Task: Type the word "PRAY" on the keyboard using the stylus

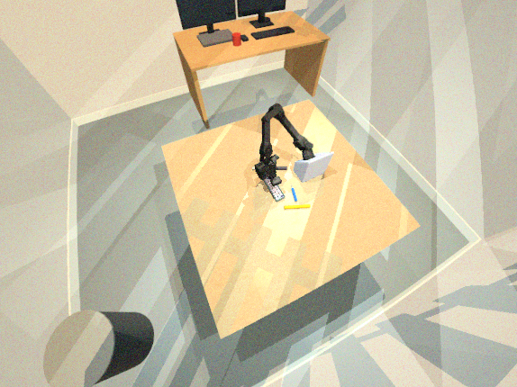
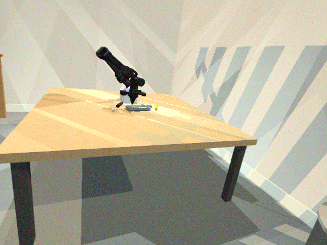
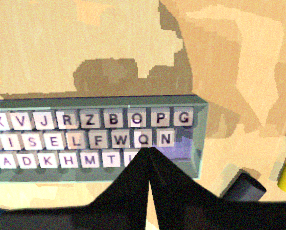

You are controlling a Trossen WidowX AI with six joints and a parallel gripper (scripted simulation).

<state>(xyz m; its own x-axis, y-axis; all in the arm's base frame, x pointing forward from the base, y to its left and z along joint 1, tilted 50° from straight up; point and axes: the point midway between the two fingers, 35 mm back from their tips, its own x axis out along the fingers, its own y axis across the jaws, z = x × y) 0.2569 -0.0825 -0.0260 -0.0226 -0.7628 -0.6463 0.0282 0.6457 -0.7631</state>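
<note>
The blue stylus is 110 mm behind my gripper tip, 120 mm to the left of it and 30 mm below it. Round my gripper tip: dark marker 110 mm behind, 70 mm to the right, 30 mm below; yellow cylinder 70 mm behind, 230 mm to the left, 30 mm below; small white pen 20 mm behind, 140 mm to the right, 30 mm below.
</note>
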